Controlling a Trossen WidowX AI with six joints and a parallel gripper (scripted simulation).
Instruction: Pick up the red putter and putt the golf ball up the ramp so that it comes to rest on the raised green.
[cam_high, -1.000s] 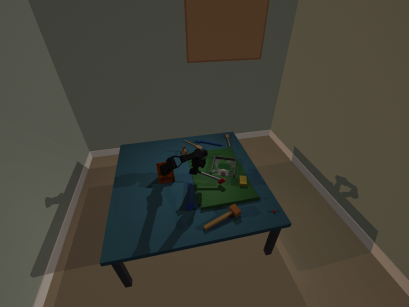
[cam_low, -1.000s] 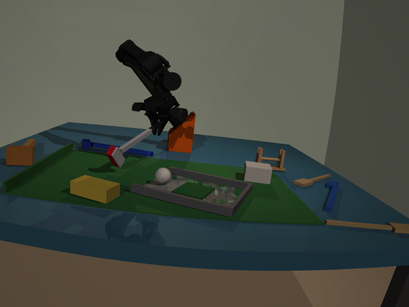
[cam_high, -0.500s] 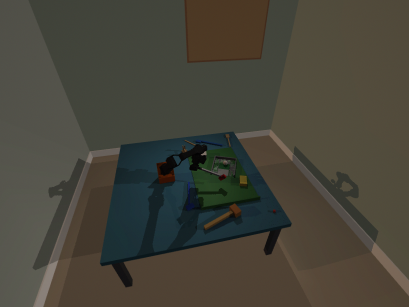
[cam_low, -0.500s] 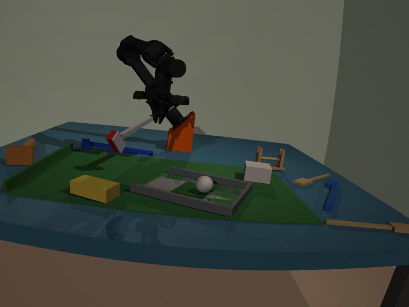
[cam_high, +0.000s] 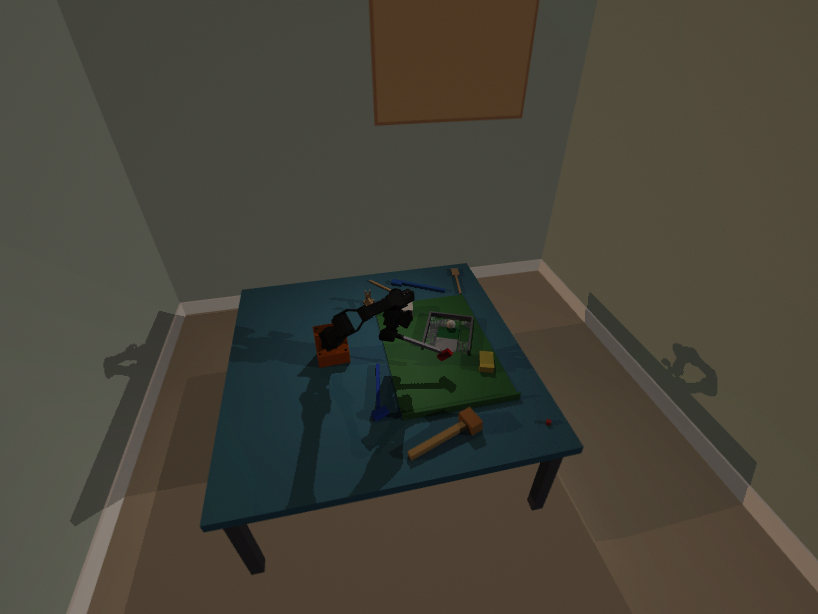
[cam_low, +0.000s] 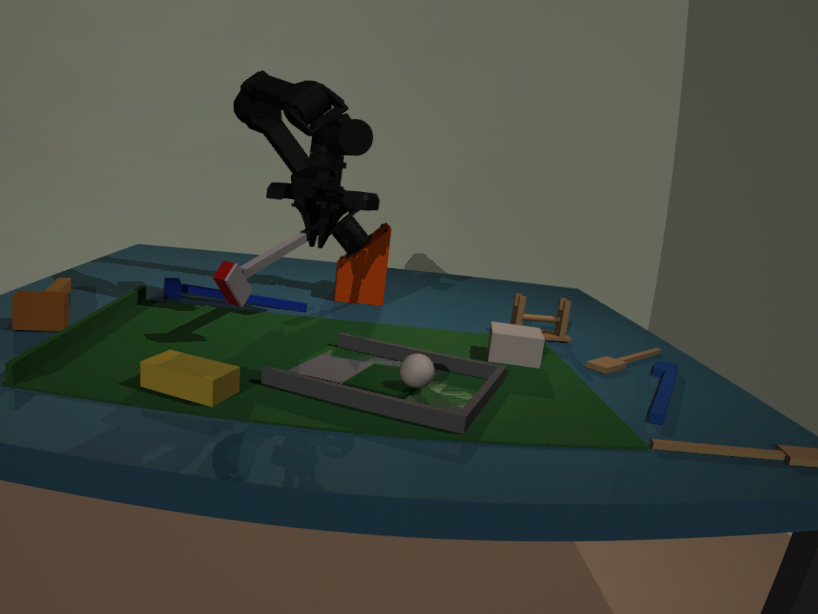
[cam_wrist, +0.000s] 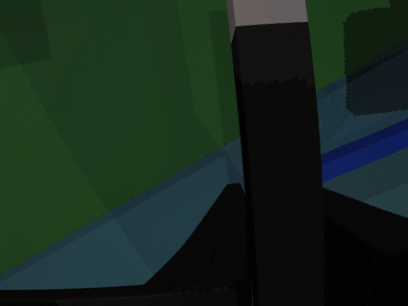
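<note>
Now: gripper tip 110 mm short of the red putter and 40 mm to the left of it. Round my gripper tip: white block 330 mm to the left, 110 mm ahead, 100 mm below; then green mat 220 mm ahead, 130 mm below, 60 mm to the left; then grey frame 280 mm ahead, 160 mm to the left, 120 mm below.
</note>
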